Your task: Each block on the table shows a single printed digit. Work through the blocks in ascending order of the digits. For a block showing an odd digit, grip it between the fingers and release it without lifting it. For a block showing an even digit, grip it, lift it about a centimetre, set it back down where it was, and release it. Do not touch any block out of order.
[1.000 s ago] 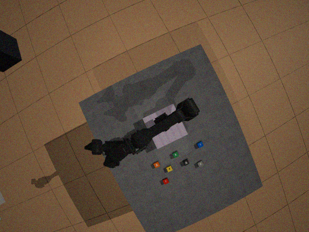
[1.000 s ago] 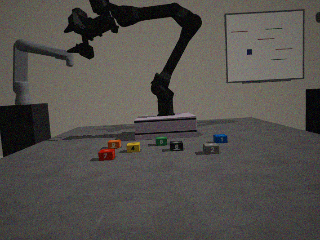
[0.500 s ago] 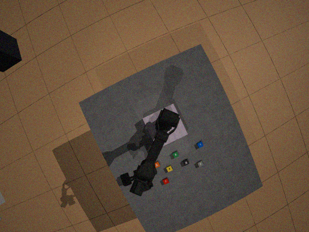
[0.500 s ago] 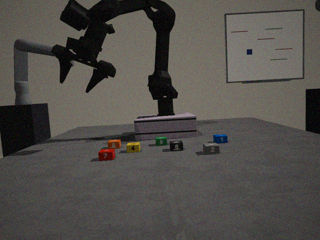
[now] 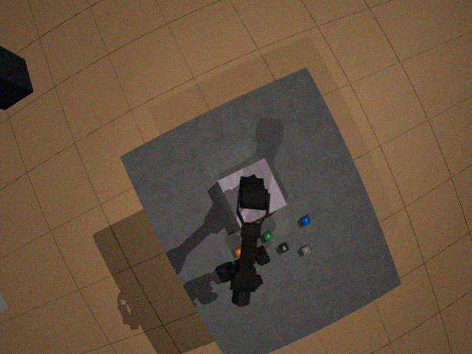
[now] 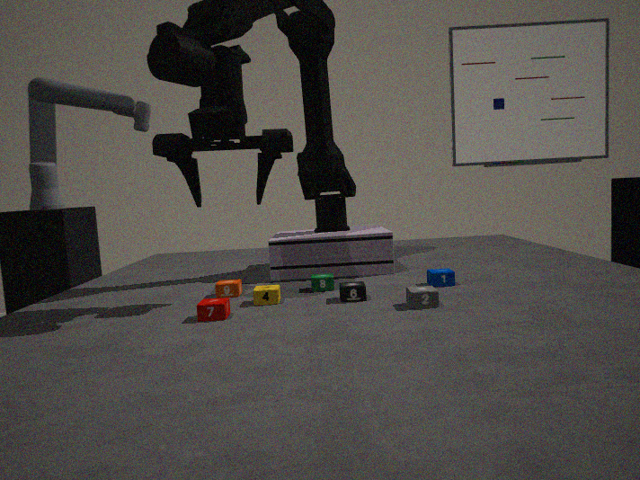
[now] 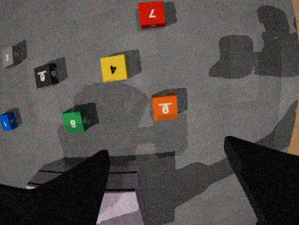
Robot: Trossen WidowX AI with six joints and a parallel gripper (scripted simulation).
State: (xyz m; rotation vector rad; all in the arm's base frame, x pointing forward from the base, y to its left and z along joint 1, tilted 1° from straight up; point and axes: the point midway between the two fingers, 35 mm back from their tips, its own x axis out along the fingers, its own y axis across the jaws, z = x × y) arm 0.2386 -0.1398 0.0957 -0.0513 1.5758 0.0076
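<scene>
Now: the blue 1 block 290 mm to the left of my gripper tip and 120 mm below it. From my gripper tip the other things lie so: red 7 block (120 mm below, 120 mm ahead); then yellow 4 block (120 mm below, 60 mm ahead, 50 mm to the left); then orange 9 block (120 mm below, 10 mm to the right).
</scene>
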